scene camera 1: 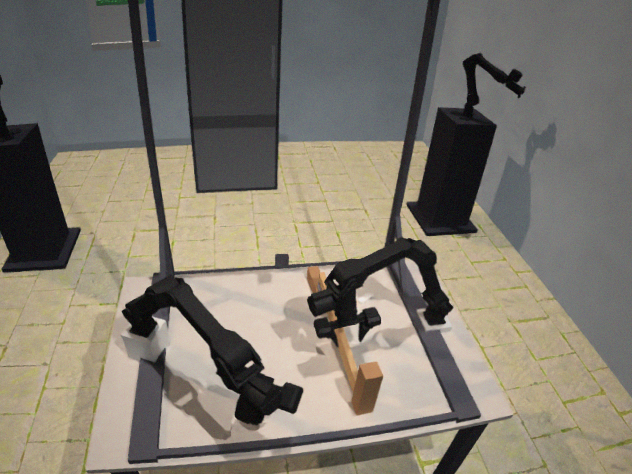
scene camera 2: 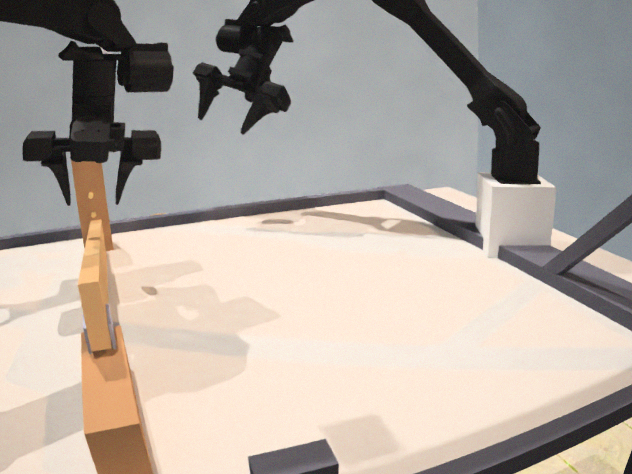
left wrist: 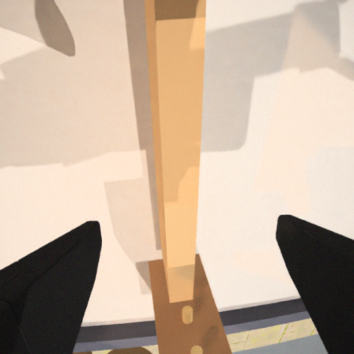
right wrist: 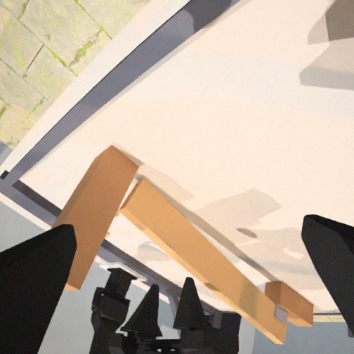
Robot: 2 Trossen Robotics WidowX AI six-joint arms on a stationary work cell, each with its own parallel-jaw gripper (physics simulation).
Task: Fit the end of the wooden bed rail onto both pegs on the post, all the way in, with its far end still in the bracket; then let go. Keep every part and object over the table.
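Places are measured from the left arm's base along level axes (x ahead, y left, z up), in metres.
Pixels of known places: left gripper, fingertip midpoint: (scene camera 1: 348, 343) (scene camera 2: 93, 204); right gripper, fingertip midpoint: (scene camera 1: 282, 395) (scene camera 2: 220, 126); left arm's base, origin of the base link: (scene camera 1: 434, 318); right arm's base, origin of the base link: (scene camera 1: 143, 327) (scene camera 2: 515, 179).
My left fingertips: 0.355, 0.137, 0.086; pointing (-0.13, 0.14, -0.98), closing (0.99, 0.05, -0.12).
Ahead of a thing's pixels: the offset from my left fingertips to its top centre, as dx, dy, dz. "spot": to the spot under its first point. Level surfaces: height alone.
The light wooden rail (scene camera 1: 347, 358) (scene camera 2: 90, 267) (left wrist: 180, 125) (right wrist: 200, 257) has one end in the pale bracket {spot: +0.033, -0.313, -0.043} (scene camera 2: 112, 329) (right wrist: 281, 313) on the short post {spot: +0.024, -0.388, -0.061} (scene camera 2: 104, 395) (right wrist: 300, 309). Its other end is beside the tall post {spot: -0.003, +0.178, +0.016} (scene camera 1: 365, 390) (scene camera 2: 87, 176) (left wrist: 165, 325) (right wrist: 95, 210), lower than the pegs, with a gap in the right wrist view. The upper peg {spot: -0.015, +0.115, -0.010} (scene camera 2: 90, 195) and lower peg {spot: -0.015, +0.115, -0.042} (scene camera 2: 93, 214) are bare. My left gripper (scene camera 2: 93, 203) (left wrist: 189, 229) (right wrist: 171, 280) is open, straddling the rail's line from above. My right gripper (scene camera 2: 222, 125) (right wrist: 189, 231) is open, away from the rail.
The dark frame (scene camera 1: 306, 437) (scene camera 2: 255, 207) borders the white table {dz -0.112} (scene camera 1: 245, 301). The tall post stands near the frame's front bar in scene camera 1. A white block {+0.610, -0.127, -0.003} (scene camera 2: 520, 214) carries the right arm. A small dark block {+0.139, -0.500, -0.055} (scene camera 1: 281, 260) (scene camera 2: 293, 459) is at the opposite edge.
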